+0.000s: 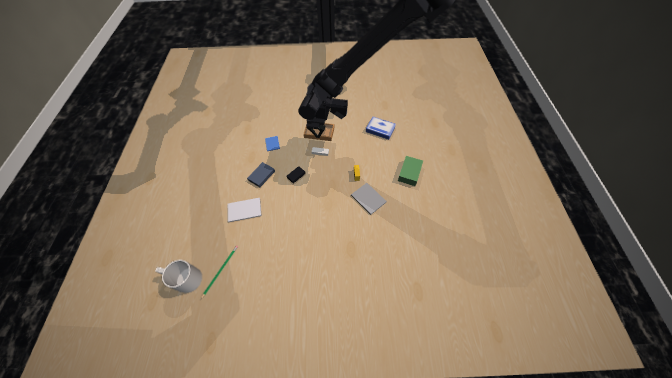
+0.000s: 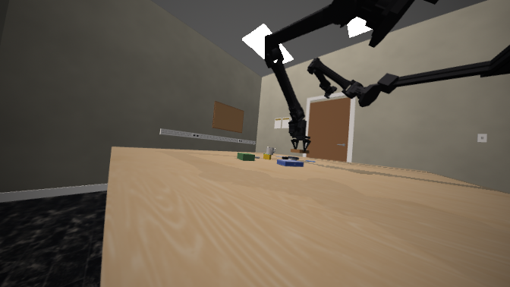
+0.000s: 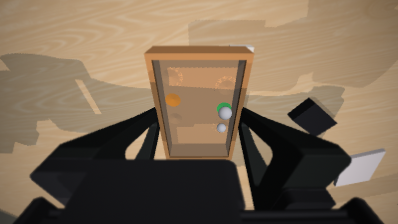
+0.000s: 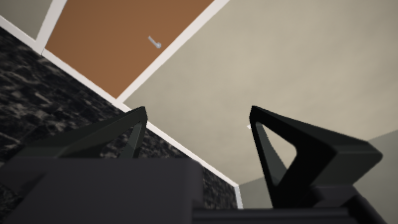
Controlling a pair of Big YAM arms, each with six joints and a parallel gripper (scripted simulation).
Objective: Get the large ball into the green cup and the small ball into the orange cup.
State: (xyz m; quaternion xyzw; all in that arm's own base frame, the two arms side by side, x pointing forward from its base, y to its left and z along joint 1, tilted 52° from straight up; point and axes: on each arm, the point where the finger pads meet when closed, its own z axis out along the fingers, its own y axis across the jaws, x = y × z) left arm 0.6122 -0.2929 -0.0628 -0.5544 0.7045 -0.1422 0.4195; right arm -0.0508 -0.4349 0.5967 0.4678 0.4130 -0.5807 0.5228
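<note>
The covered wooden puzzle is 20 mm below my left hand. Also, from my left hand: black block 150 mm ahead, 110 mm to the right, 80 mm below; then white block 50 mm ahead, 10 mm to the right, 80 mm below; then yellow block 180 mm ahead, 120 mm to the left, 70 mm below.
</note>
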